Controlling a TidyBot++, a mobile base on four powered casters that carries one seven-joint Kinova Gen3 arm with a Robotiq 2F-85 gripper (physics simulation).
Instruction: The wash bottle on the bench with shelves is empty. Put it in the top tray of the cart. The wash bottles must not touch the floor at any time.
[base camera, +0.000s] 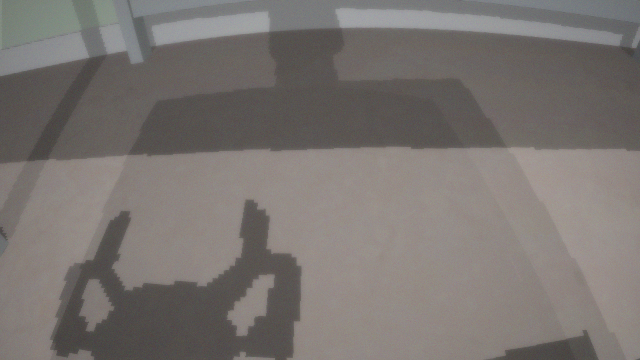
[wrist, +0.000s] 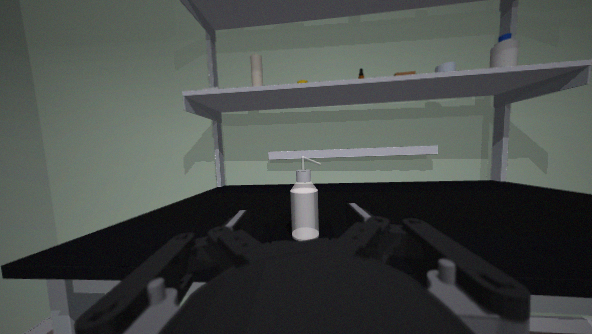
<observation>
In view: a white wash bottle (wrist: 304, 195), a bench with shelves (wrist: 528, 232) and a thin rail (wrist: 410, 150).
The base camera view misses the white wash bottle: it is out of frame.
</observation>
